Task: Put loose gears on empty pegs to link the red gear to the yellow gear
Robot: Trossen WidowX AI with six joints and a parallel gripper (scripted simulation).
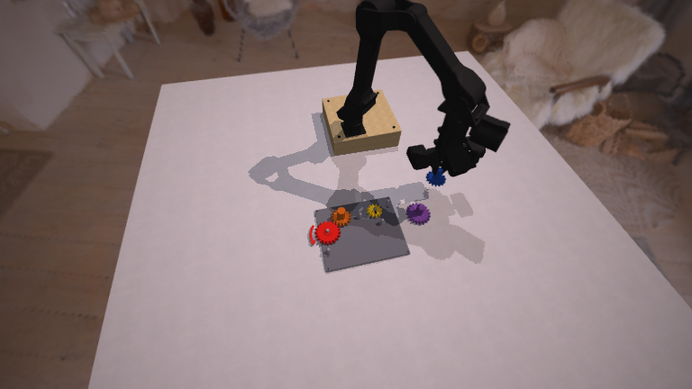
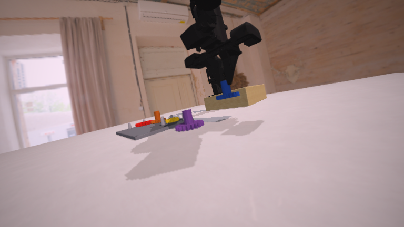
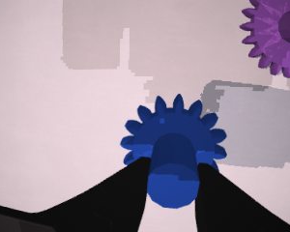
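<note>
The yellow gear is 30 mm ahead of my gripper tip, 190 mm to the right of it and 60 mm below it. The rest, counted from my gripper tip: purple gear 70 mm ahead, 70 mm to the right, 60 mm below; orange gear 30 mm ahead, 280 mm to the right, 50 mm below; blue gear 10 mm below.
</note>
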